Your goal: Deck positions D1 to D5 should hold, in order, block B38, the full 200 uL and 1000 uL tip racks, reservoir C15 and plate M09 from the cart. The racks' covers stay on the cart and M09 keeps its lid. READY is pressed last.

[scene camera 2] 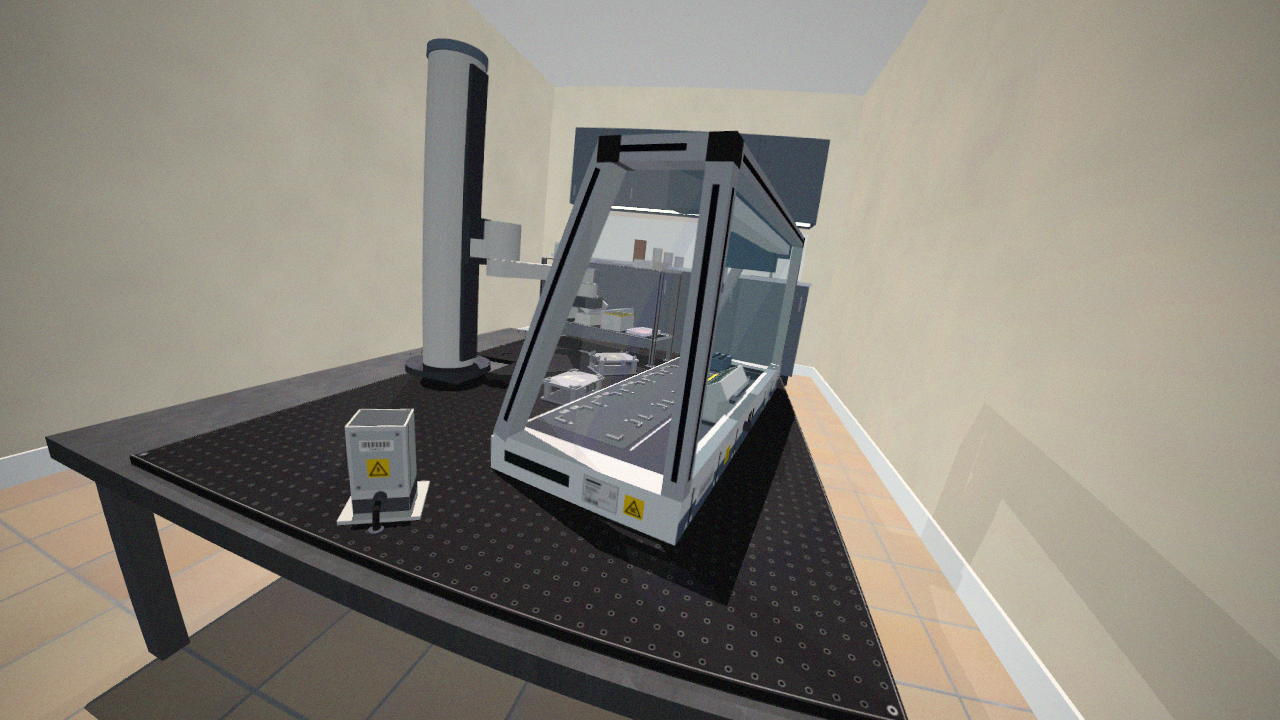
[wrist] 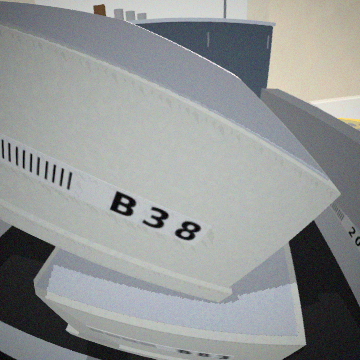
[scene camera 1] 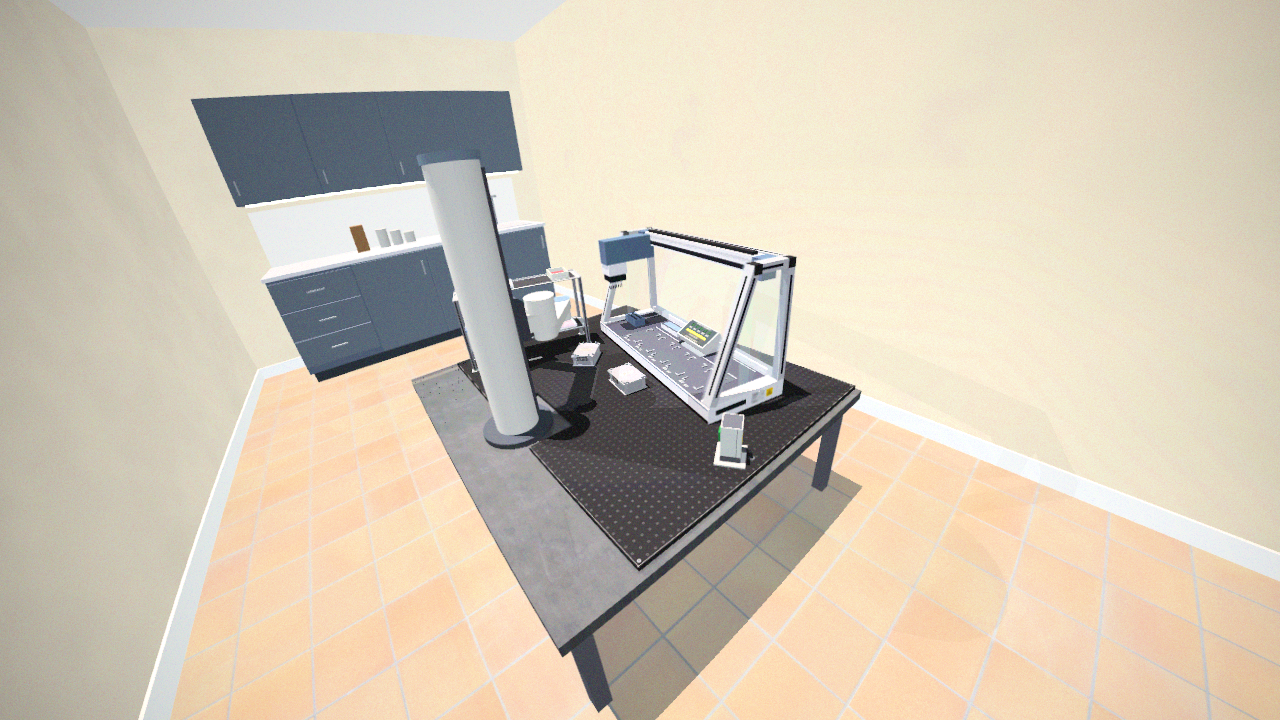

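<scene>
In the wrist view, block B38 (wrist: 165, 165) fills the middle, its label side sloping down to the right. It sits askew above a second pale block (wrist: 175, 320), whose label is partly hidden. The grey right finger shows behind B38's right corner. The fingertips and the left finger are hidden by B38. My gripper (scene camera 2: 587, 305) is at the cart, open by a part of its range, with B38 close under the camera; no firm hold shows. A rack labelled 20... (wrist: 350, 260) stands at the right. The deck (scene camera 1: 660, 351) (scene camera 2: 626, 404) shows its corner brackets. C15 and M09 cannot be made out.
The cart (scene camera 1: 581, 308) stands behind the arm column (scene camera 1: 487, 295) (scene camera 2: 447, 205). A yellow-topped box (scene camera 2: 617, 318) and a pinkish plate (scene camera 2: 644, 331) are on it. Two white stands are on the table before the framed deck. A grey box (scene camera 1: 731, 437) (scene camera 2: 380, 452) stands near the table edge.
</scene>
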